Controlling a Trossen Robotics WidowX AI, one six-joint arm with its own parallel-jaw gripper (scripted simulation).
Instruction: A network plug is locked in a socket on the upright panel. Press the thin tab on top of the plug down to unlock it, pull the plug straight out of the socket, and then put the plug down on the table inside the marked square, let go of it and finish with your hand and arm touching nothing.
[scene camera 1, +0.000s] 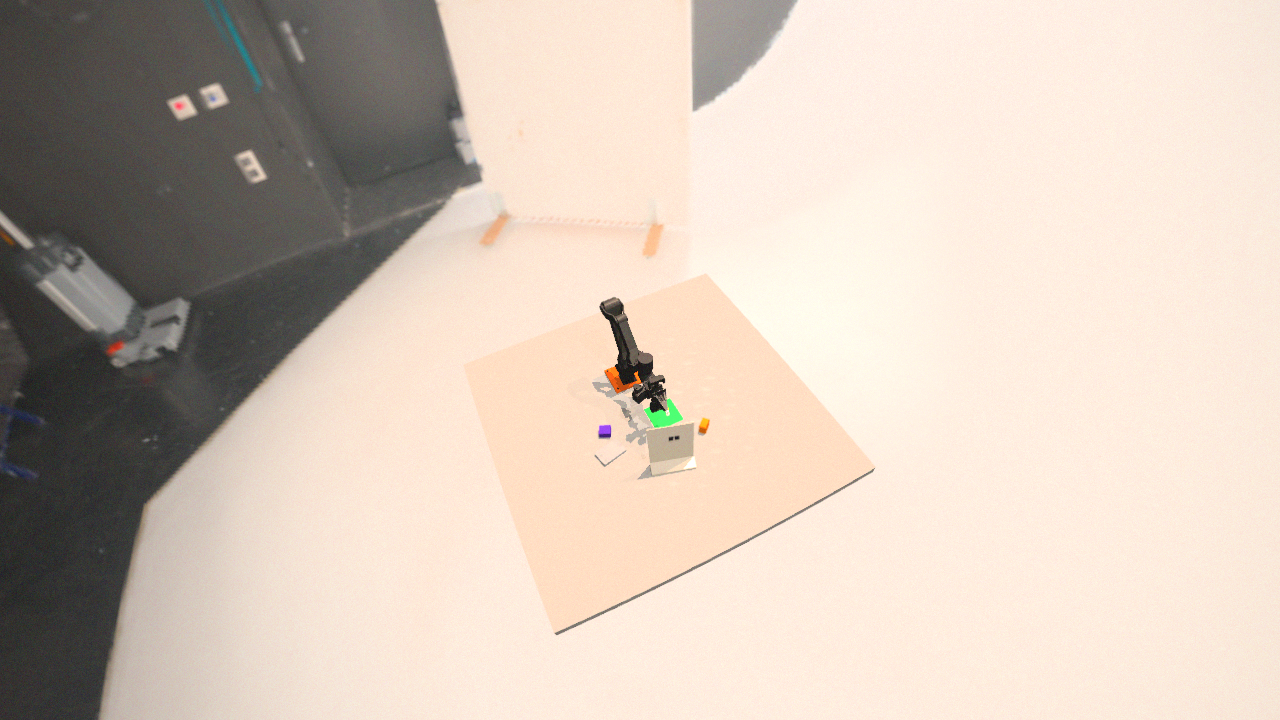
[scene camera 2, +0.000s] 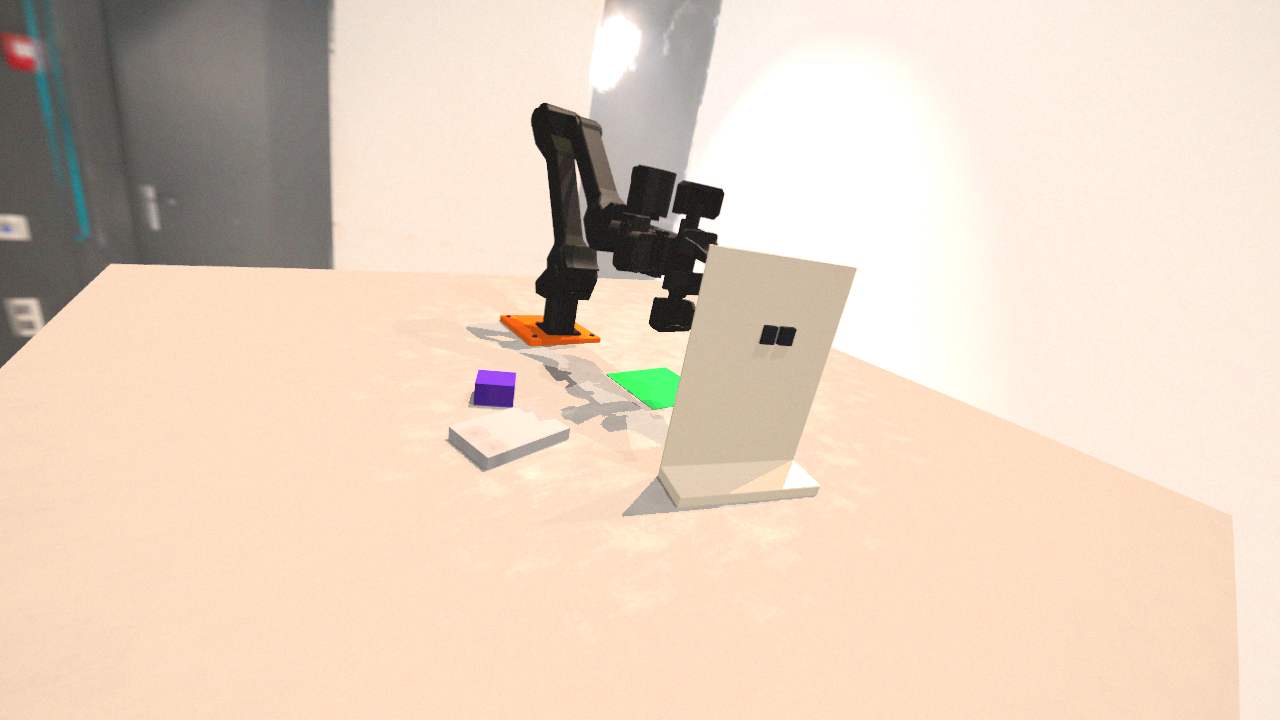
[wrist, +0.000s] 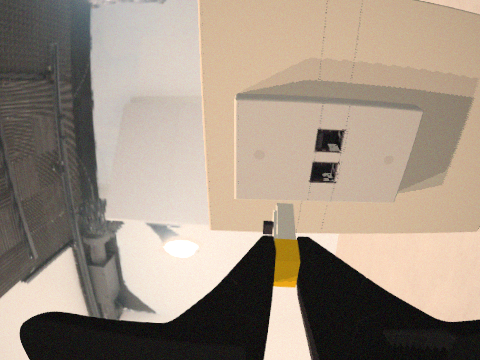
Labels:
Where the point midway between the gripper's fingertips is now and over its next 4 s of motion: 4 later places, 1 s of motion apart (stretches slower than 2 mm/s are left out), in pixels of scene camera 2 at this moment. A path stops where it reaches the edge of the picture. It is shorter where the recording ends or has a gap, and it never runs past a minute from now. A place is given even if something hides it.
My gripper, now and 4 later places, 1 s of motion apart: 731, 278; 722, 300; 686, 338; 672, 352; 665, 373

